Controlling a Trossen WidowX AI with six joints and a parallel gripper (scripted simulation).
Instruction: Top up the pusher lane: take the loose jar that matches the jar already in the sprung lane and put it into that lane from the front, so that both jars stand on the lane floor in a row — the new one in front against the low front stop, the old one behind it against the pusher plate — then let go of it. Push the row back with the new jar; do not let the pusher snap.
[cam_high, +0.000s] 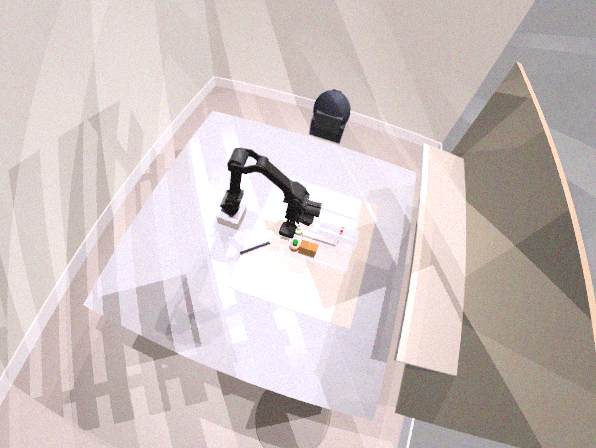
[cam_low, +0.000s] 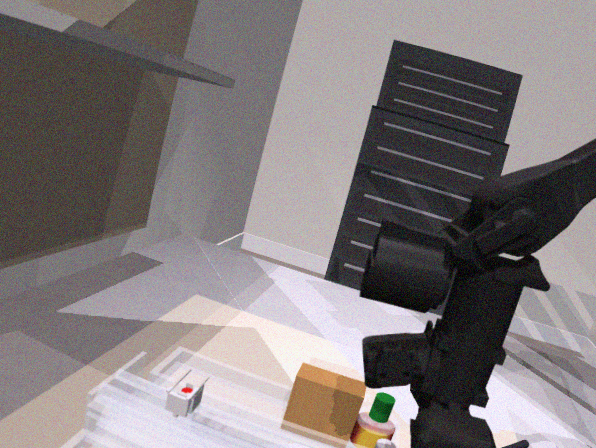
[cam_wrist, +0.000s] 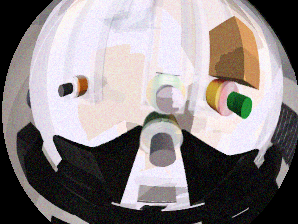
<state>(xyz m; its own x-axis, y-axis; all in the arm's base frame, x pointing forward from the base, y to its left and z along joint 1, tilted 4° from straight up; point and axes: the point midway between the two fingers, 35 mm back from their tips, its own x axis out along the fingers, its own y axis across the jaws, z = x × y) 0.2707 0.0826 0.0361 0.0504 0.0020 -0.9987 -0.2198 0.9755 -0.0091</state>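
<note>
The brown box is 12 cm ahead of my gripper tip, 5 cm to the right of it and 1 cm below it. Round my gripper tip: thin dark rod: 16 cm to the right, 9 cm behind, 4 cm below; then sprung lane: 18 cm ahead, 6 cm to the left, 3 cm below.
</note>
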